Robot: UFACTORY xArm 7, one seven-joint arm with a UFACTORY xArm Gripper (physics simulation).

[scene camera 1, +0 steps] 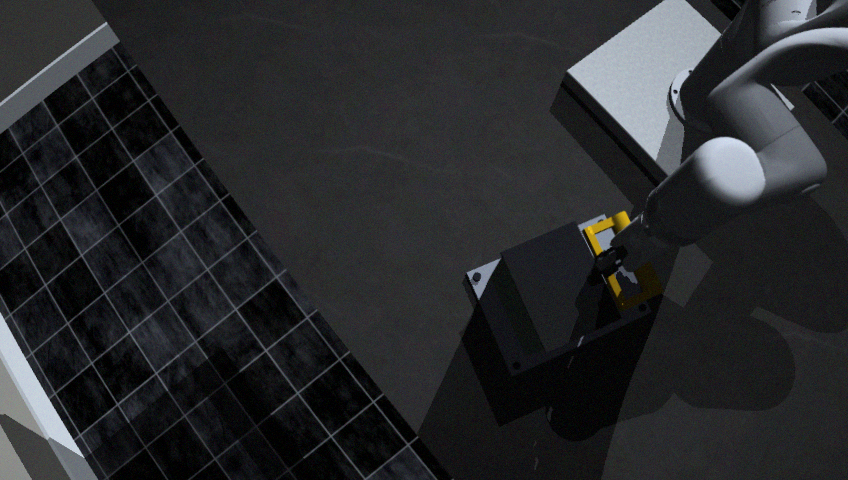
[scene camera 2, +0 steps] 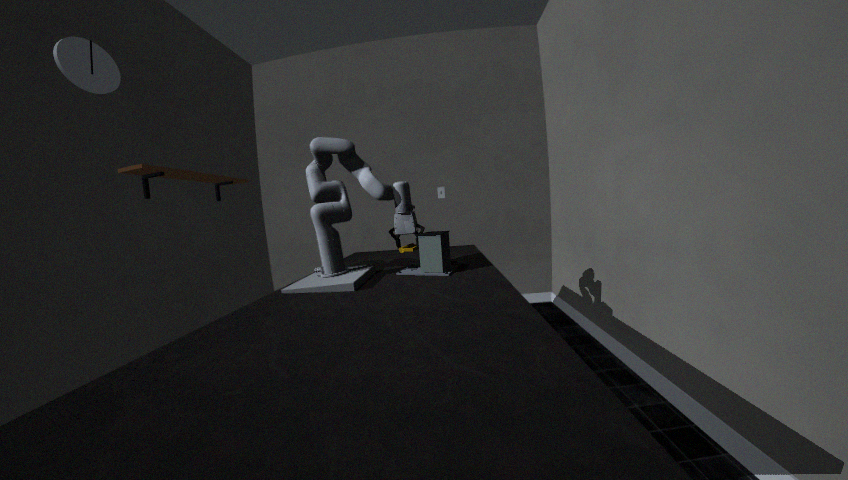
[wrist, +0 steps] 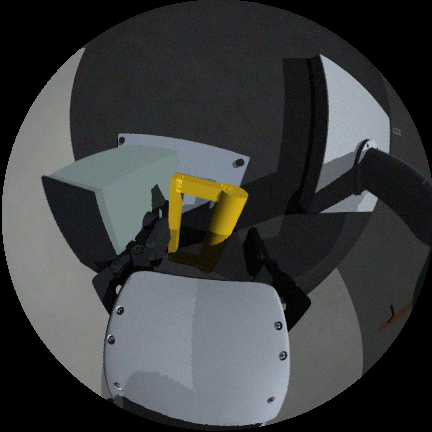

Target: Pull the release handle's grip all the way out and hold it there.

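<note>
The release handle is a yellow frame whose thick round grip (scene camera 1: 621, 220) (scene camera 2: 407, 249) (wrist: 228, 212) is on the side away from the housing. The housing (scene camera 1: 541, 279) (scene camera 2: 432, 252) (wrist: 135, 170) is a pale green box with a dark top, on a light baseplate (scene camera 1: 487, 274) (wrist: 210, 152). My gripper (scene camera 1: 623, 267) (scene camera 2: 408, 244) (wrist: 207, 232) is open and empty, with its fingers spread across the handle. In the wrist view one finger is beside the frame's inner bar, on the housing side; the other is beyond the grip with a gap. The handle's link to the housing is hidden.
The arm's pale base block (scene camera 1: 636, 89) (scene camera 2: 333, 281) (wrist: 350, 105) stands on the dark table (scene camera 1: 357, 118) (scene camera 2: 357, 368), on the grip's side of the housing. Tiled floor (scene camera 1: 178, 237) lies beyond the table's edge. A wooden shelf (scene camera 2: 190, 174) is on the wall.
</note>
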